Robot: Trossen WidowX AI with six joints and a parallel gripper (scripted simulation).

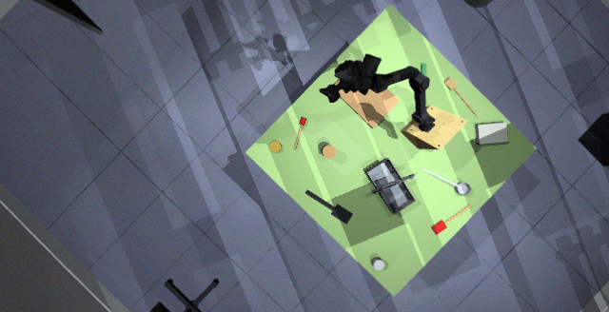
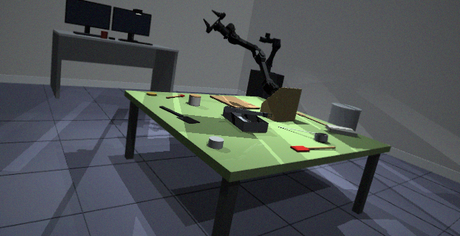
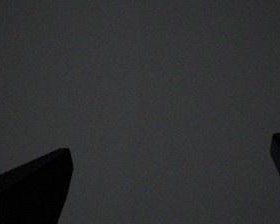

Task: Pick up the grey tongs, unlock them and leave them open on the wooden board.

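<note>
Now: the roasting tin 65 cm to the left of my gripper tip, 60 cm below it and 2 cm ahead of it. From my gripper tip the other things lie so: wooden board (62 cm below, 28 cm behind, 15 cm to the left); then red-tipped stick (62 cm below, 16 cm ahead, 2 cm to the left); then cork-topped jar (60 cm below, 23 cm to the left, 13 cm ahead).
</note>
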